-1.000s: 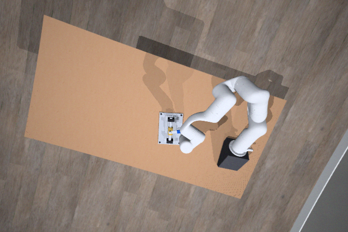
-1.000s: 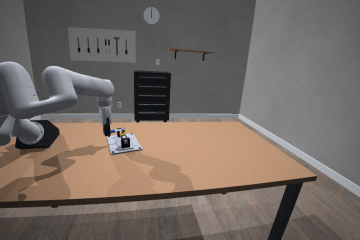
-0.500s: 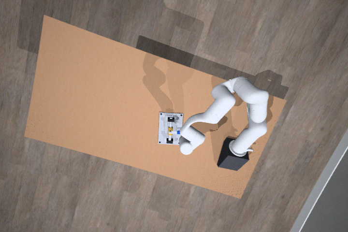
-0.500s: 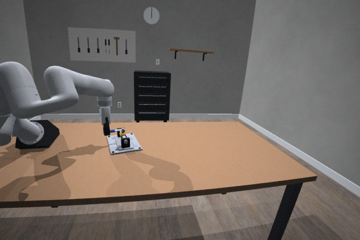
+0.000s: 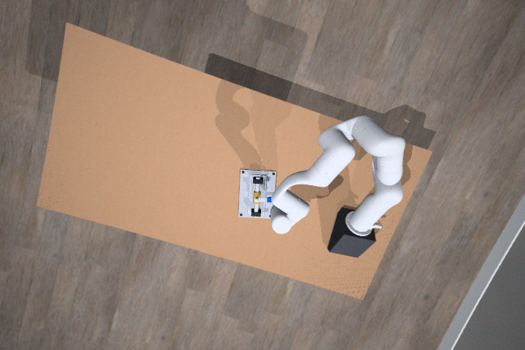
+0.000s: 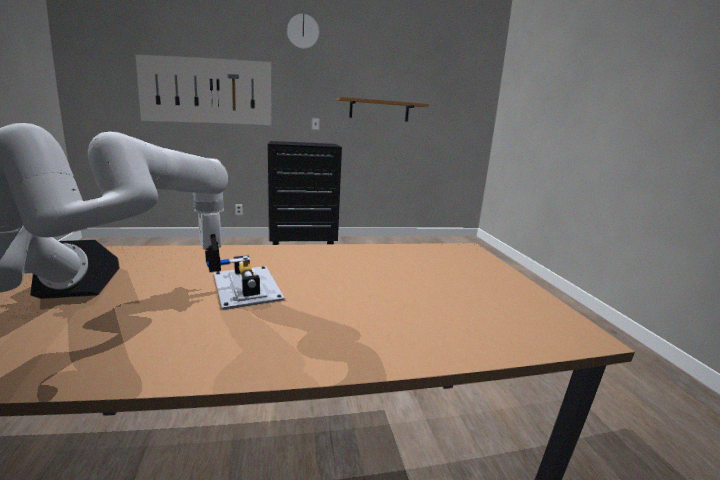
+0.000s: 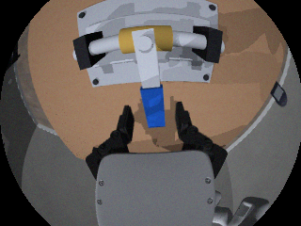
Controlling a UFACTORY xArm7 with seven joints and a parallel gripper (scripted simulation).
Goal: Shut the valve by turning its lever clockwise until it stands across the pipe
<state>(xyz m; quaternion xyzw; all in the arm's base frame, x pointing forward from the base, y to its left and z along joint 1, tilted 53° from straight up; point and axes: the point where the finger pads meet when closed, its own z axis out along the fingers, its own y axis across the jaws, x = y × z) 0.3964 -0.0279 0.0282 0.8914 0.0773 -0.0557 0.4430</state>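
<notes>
Right now the lever is 5 cm ahead of my hand and 1 cm to the left of it.
</notes>
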